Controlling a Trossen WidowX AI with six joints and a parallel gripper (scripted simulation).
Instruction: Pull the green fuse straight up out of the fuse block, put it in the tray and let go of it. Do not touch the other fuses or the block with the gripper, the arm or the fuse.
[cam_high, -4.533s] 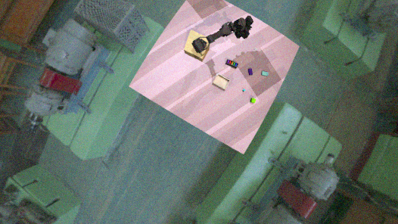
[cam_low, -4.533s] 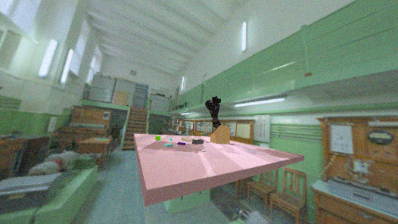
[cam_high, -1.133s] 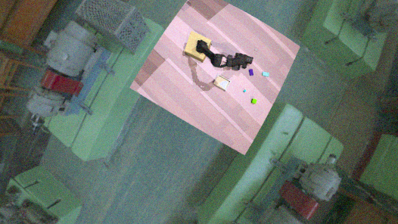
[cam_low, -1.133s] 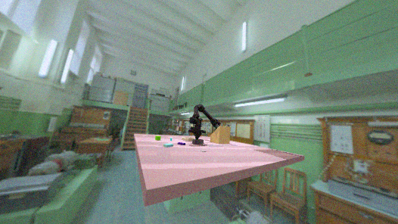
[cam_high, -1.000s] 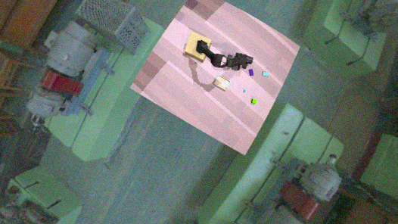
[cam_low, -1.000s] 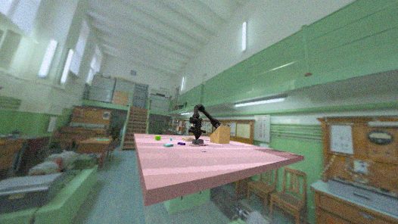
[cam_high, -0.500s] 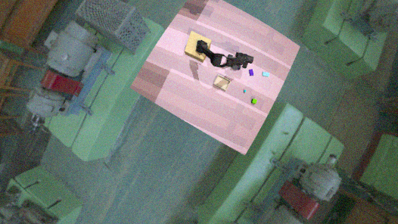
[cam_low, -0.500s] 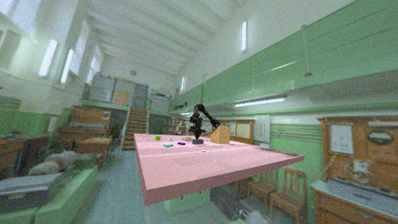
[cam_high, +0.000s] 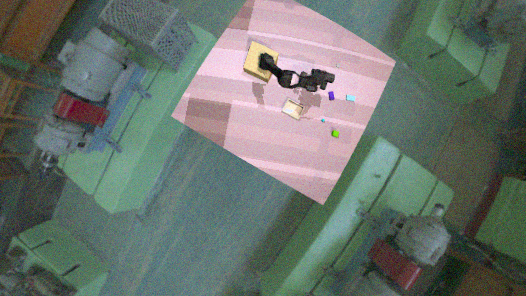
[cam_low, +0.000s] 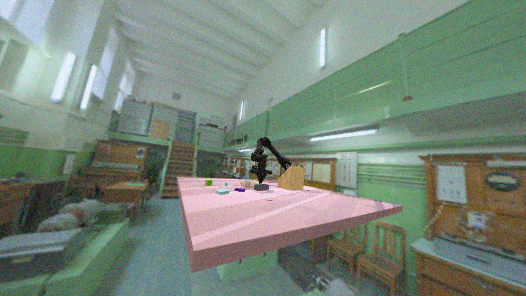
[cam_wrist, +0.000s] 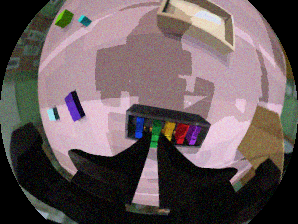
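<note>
Now: the cream tray 20 mm behind my gripper tip, 210 mm to the right of it and 50 mm below it. The rest, counted from my gripper tip: purple block 180 mm ahead, 30 mm to the left, 40 mm below; green fuse 10 mm below; green cube 330 mm ahead, 200 mm to the right, 30 mm below.
</note>
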